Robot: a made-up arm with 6 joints. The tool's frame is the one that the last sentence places.
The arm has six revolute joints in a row. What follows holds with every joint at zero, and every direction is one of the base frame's. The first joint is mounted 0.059 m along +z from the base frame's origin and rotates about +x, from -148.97 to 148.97 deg. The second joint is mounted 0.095 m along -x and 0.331 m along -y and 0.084 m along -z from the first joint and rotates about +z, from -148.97 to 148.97 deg. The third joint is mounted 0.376 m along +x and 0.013 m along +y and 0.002 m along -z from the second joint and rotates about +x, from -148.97 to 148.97 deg. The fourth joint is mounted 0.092 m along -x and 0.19 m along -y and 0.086 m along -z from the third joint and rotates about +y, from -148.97 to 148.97 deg. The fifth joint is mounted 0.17 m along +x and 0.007 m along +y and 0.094 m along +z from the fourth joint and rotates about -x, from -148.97 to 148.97 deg. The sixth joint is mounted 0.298 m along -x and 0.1 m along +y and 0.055 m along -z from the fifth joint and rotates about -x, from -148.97 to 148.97 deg. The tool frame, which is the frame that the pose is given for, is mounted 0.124 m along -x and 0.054 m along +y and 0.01 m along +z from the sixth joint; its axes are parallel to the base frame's.
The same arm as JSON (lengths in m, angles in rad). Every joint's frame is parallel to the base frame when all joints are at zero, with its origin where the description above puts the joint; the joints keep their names.
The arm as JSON. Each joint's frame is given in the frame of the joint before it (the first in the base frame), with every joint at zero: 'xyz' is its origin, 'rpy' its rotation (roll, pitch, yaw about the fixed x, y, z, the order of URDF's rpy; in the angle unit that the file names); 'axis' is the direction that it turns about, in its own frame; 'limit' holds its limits. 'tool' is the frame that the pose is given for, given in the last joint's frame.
{"units": {"length": "m", "angle": "rad"}, "joints": [
  {"name": "joint 1", "type": "revolute", "origin": {"xyz": [0.0, 0.0, 0.059], "rpy": [0.0, 0.0, 0.0]}, "axis": [1.0, 0.0, 0.0], "limit": {"lower": -2.6, "upper": 2.6}},
  {"name": "joint 2", "type": "revolute", "origin": {"xyz": [-0.095, -0.331, -0.084], "rpy": [0.0, 0.0, 0.0]}, "axis": [0.0, 0.0, 1.0], "limit": {"lower": -2.6, "upper": 2.6}},
  {"name": "joint 3", "type": "revolute", "origin": {"xyz": [0.376, 0.013, -0.002], "rpy": [0.0, 0.0, 0.0]}, "axis": [1.0, 0.0, 0.0], "limit": {"lower": -2.6, "upper": 2.6}},
  {"name": "joint 4", "type": "revolute", "origin": {"xyz": [-0.092, -0.19, -0.086], "rpy": [0.0, 0.0, 0.0]}, "axis": [0.0, 1.0, 0.0], "limit": {"lower": -2.6, "upper": 2.6}},
  {"name": "joint 5", "type": "revolute", "origin": {"xyz": [0.17, 0.007, 0.094], "rpy": [0.0, 0.0, 0.0]}, "axis": [-1.0, 0.0, 0.0], "limit": {"lower": -2.6, "upper": 2.6}},
  {"name": "joint 6", "type": "revolute", "origin": {"xyz": [-0.298, 0.1, -0.055], "rpy": [0.0, 0.0, 0.0]}, "axis": [-1.0, 0.0, 0.0], "limit": {"lower": -2.6, "upper": 2.6}}
], "tool": {"origin": {"xyz": [-0.124, 0.054, 0.01], "rpy": [0.0, 0.0, 0.0]}}}

